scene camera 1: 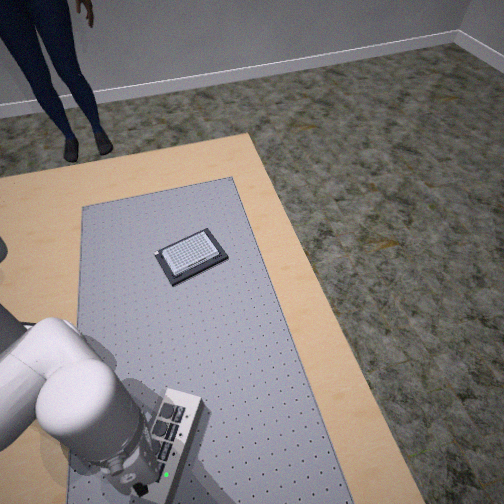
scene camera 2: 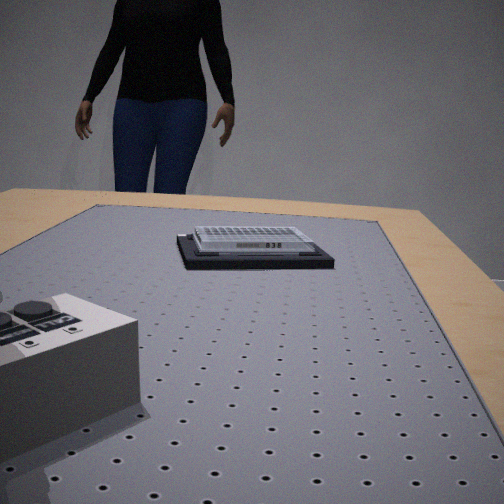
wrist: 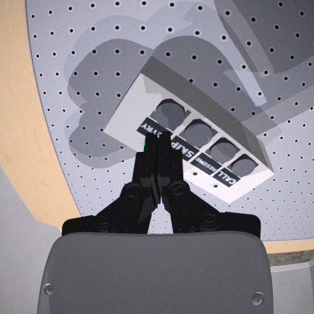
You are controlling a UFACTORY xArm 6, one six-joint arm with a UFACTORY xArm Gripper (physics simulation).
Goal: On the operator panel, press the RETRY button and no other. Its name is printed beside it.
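Observation:
The operator panel (scene camera 1: pixel 184 397) (scene camera 2: pixel 100 322) (wrist: pixel 124 117) is a pale box with four dark round buttons in a row, each with a printed name. In the wrist view the RETRY button (wrist: pixel 170 113) is at the upper left end, and a small green light (scene camera 1: pixel 166 474) (wrist: pixel 144 143) is lit beside its label. The SKIP button (wrist: pixel 199 132) is next to it. My gripper (wrist: pixel 160 147) is shut and empty. In the wrist view its tips overlap the RETRY label, just below the RETRY button; contact cannot be told. The RETRY button does not show in scene camera 2.
The RESUME button (wrist: pixel 223 149) and the CALL button (scene camera 2: pixel 33 310) (wrist: pixel 245 164) continue the row. A clear well plate (scene camera 1: pixel 190 252) (scene camera 2: pixel 255 240) sits on a black base farther along the perforated board (scene camera 1: pixel 200 325) (scene camera 2: pixel 300 400). A person (scene camera 1: pixel 55 65) (scene camera 2: pixel 162 100) stands beyond the table.

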